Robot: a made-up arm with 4 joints.
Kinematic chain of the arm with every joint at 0, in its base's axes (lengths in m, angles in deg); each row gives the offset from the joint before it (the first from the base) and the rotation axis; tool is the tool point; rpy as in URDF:
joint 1: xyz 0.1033 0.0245 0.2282 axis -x
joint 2: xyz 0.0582 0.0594 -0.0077 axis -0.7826 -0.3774 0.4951
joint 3: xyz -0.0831 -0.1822 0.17 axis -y
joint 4: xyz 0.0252 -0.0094 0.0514 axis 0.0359 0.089 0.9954
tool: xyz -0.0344 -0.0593 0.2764 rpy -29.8 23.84 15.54
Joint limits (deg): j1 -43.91..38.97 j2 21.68..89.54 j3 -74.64..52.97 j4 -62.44..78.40
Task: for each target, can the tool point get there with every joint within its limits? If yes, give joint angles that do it. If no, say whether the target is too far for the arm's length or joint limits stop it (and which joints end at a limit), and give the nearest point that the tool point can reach.
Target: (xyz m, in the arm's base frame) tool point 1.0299 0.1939 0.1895
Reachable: no: too far | nearest point 0.4177 0.1579 0.4414 | short by 0.663 m
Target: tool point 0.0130 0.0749 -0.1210
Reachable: no: joint limits stop it (at a limit: joint 1, joint 2, joint 3, joint 4) | nearest point 0.0873 0.4716 0.1638 | short by 0.494 m
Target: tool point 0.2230 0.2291 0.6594
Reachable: yes | joints -1.92 58.50 -61.31 -1.41
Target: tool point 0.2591 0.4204 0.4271
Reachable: yes | joints 27.70 69.67 -63.57 51.82
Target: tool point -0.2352 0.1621 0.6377
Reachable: yes | joints -0.97 78.88 29.69 47.02
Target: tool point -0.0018 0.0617 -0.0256
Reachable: no: joint limits stop it (at a limit: joint 1, joint 2, joint 3, joint 4) | nearest point 0.0873 0.4716 0.1638 | short by 0.460 m
